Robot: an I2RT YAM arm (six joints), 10 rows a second.
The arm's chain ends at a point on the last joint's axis. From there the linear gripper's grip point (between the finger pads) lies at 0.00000 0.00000 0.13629 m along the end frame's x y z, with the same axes.
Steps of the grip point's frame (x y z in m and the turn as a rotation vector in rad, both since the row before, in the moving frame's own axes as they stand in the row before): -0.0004 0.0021 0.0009 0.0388 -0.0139 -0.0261; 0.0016 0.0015 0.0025 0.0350 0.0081 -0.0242; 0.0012 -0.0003 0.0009 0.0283 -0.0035 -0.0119; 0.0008 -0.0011 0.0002 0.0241 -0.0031 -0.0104; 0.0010 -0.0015 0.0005 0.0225 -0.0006 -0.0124
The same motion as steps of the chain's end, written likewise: 0.0016 0.0074 0.0010 0.0388 -0.0139 -0.0261; 0.0006 0.0063 0.0026 0.0350 0.0081 -0.0242; 0.0017 0.0036 0.0010 0.0283 -0.0035 -0.0119; 0.0012 0.0022 0.0002 0.0241 -0.0031 -0.0104; 0.0011 0.0016 0.0005 0.0225 -0.0006 -0.0124
